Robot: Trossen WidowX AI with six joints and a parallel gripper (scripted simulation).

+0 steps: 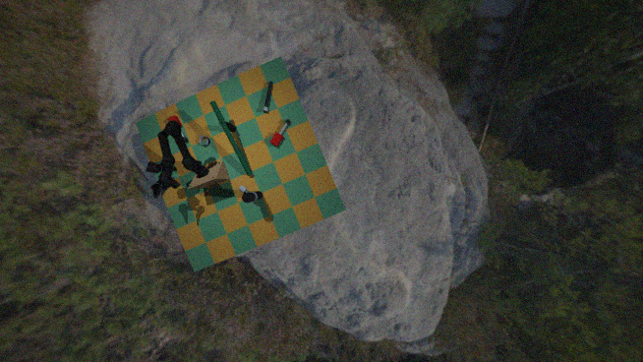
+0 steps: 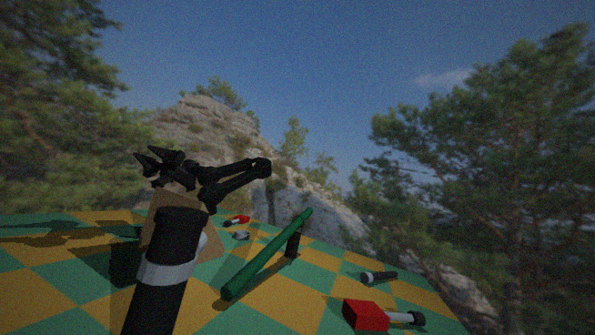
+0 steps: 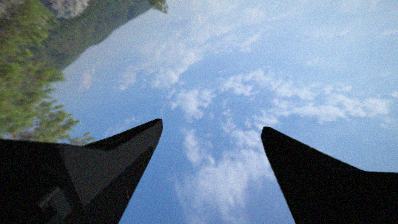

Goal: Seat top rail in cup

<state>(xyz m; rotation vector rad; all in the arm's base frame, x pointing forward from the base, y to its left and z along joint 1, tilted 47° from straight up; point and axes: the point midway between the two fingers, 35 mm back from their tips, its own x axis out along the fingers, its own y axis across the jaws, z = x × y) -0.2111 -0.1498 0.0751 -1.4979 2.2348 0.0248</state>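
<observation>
The grey rail-end cup lies 47 cm ahead of my gripper tip, 15 cm to the right of it and 15 cm below it. Round my gripper tip: small dark post 50 cm ahead, 34 cm to the left, 17 cm below.
</observation>
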